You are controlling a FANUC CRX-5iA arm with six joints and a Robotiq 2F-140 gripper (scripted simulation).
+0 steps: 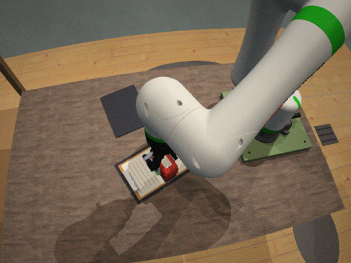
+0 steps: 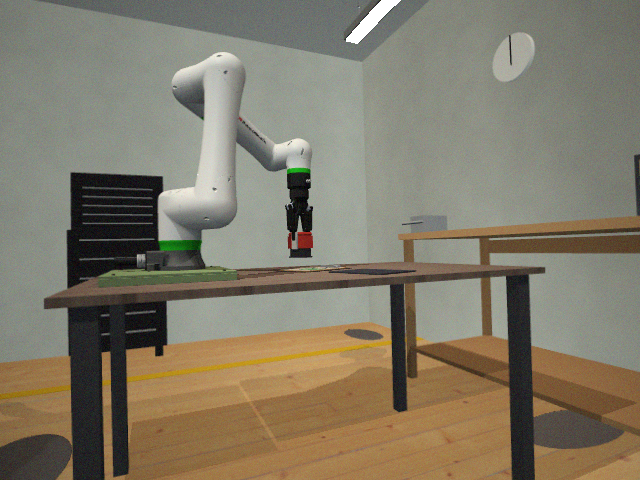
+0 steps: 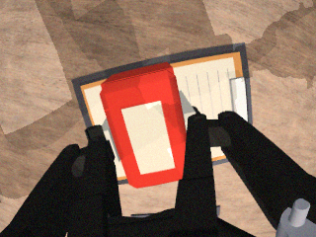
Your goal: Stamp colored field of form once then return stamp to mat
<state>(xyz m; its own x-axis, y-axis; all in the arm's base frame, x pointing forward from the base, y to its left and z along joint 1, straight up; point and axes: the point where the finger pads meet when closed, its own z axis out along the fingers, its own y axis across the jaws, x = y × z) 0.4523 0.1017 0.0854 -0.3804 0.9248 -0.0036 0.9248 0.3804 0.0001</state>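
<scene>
Right now my hand is 5 cm short of the form on clipboard, 3 cm to the left of it and 11 cm above it. From my hand the other things lie so: red stamp (2 cm below); then dark mat (11 cm ahead, 32 cm to the right, 11 cm below).
</scene>
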